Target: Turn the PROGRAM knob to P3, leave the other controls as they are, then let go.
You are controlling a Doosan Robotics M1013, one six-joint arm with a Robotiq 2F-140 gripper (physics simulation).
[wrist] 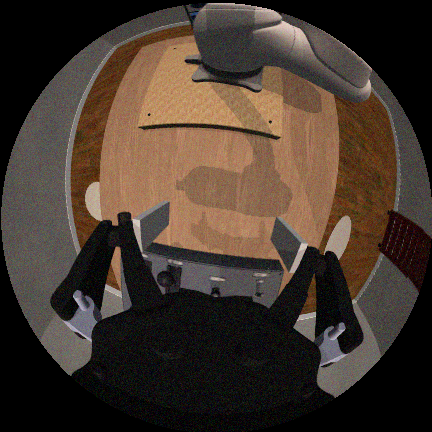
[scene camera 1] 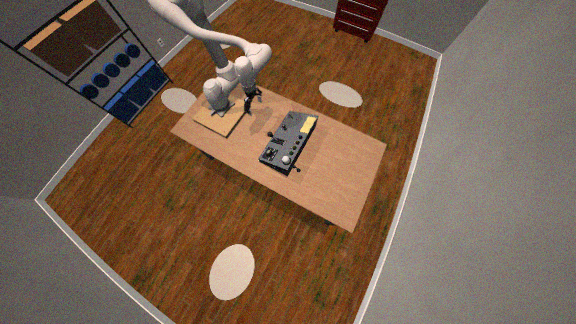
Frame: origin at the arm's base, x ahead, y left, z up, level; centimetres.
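Where they show: gripper, between the fingertips: [wrist: 221,220] [scene camera 1: 255,108]; arm's base, origin of its link: [wrist: 231,65] [scene camera 1: 221,106].
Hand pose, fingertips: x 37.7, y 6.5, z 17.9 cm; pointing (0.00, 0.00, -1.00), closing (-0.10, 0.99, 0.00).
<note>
Things, the pixels of their top centre, and the offset from my fingertips. "*": a spot on its surface instead.
- PROGRAM knob, centre of its top: [scene camera 1: 268,151] dz -9.0, dx +26.5, dy -19.7 cm
- white round knob, a spot on its surface: [scene camera 1: 286,159] * dz -1.7, dx +42.4, dy -19.4 cm
- yellow label, a spot on its surface: [scene camera 1: 308,125] * dz -6.0, dx +39.3, dy +13.8 cm
- black ball-ended lever, centre of its top: [wrist: 161,284] [scene camera 1: 269,133] dz -5.3, dx +19.6, dy -8.4 cm
The grey control panel [scene camera 1: 295,131] [wrist: 195,276] lies on the table. The PROGRAM knob [scene camera 1: 270,153] is a small dark knob on a black plate at the panel's near left end in the scene view; its pointer is too small to read. The knob cannot be made out in the wrist view, where the gripper covers much of the panel. My gripper [scene camera 1: 253,103] [wrist: 221,220] is open and empty. It hangs above the table between the robot's base and the panel, apart from the knob.
The panel also carries a white round knob [scene camera 1: 286,159], a yellow label [scene camera 1: 308,125], a row of small round controls and a black ball-ended lever [scene camera 1: 270,134] [wrist: 166,279]. Another lever [scene camera 1: 298,170] sticks out at the near end. The arm's base stands on a wooden board [scene camera 1: 228,131] [wrist: 170,100].
</note>
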